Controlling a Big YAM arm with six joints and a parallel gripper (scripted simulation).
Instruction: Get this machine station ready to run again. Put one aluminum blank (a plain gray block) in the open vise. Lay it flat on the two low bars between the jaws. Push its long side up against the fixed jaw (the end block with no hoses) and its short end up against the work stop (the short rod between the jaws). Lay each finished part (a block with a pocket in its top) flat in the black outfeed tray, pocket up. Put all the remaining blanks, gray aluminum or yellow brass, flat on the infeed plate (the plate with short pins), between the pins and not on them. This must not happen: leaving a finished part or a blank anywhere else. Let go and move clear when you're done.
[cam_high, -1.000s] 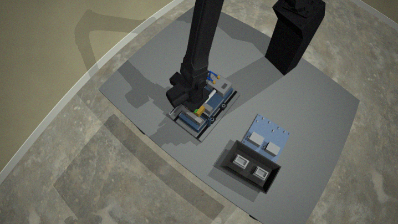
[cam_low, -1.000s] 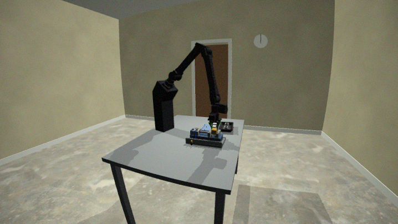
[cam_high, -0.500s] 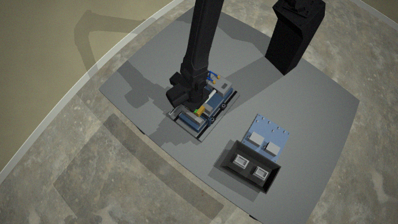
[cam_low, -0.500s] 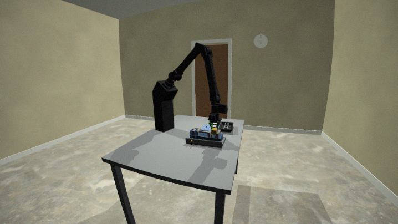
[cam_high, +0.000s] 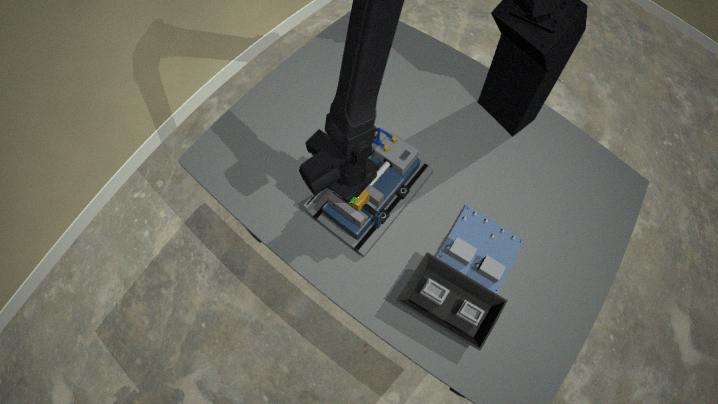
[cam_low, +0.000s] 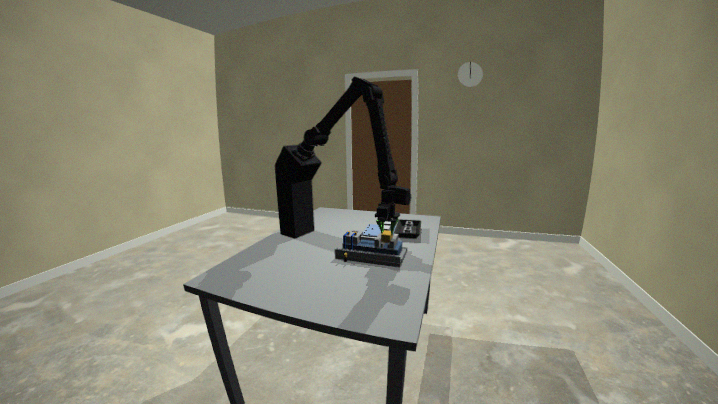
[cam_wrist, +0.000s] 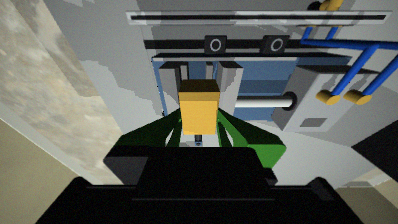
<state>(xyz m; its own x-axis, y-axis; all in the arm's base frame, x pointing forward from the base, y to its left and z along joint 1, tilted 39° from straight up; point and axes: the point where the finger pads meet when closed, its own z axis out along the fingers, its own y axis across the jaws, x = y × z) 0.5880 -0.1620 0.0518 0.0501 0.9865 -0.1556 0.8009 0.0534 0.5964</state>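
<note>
My gripper is now 20 mm above the yellow brass blank. From my hand the other things lie so: moving jaw (40 mm behind, 40 mm below); then fixed jaw (30 mm ahead, 40 mm below); then white rod (90 mm behind, 10 mm to the left, 40 mm below).
</note>
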